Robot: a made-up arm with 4 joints.
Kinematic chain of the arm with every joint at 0, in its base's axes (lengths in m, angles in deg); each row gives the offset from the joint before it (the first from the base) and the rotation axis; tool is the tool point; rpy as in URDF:
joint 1: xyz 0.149 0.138 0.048 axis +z
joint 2: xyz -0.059 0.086 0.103 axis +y
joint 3: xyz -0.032 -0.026 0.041 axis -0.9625 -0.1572 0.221
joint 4: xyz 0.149 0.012 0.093 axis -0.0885 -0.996 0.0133
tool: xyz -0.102 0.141 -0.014 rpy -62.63 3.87 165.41
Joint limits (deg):
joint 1: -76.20..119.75
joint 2: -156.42..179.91
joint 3: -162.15..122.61
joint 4: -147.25..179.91
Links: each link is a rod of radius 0.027 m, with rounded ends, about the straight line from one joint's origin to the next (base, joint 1, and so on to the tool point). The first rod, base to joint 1, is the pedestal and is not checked.
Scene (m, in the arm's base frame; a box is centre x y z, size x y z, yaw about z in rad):
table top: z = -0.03
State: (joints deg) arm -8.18 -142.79 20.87 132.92
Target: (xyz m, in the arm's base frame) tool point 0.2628 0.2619 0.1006
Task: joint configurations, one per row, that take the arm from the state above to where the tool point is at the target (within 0.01 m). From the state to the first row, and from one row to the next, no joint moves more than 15 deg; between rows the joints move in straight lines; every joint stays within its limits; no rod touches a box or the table.
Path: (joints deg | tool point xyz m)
1: -8.51 -129.07 26.26 128.03 | -0.0011 0.3752 0.3003
2: -8.84 -115.36 31.65 123.15 | 0.0571 0.3641 0.3246
3: -9.17 -101.64 37.05 118.26 | 0.1172 0.3499 0.3297
4: -9.49 -87.92 42.44 113.38 | 0.1733 0.3339 0.3163
5: -9.82 -74.20 47.83 108.49 | 0.2203 0.3171 0.2871
6: -10.15 -60.49 53.22 103.61 | 0.2543 0.3008 0.2461
7: -10.48 -46.77 58.62 98.72 | 0.2729 0.2857 0.1979
8: -10.81 -33.05 64.01 93.84 | 0.2755 0.2726 0.1477
9: -11.14 -19.34 69.40 88.95 | 0.2628 0.2619 0.1006

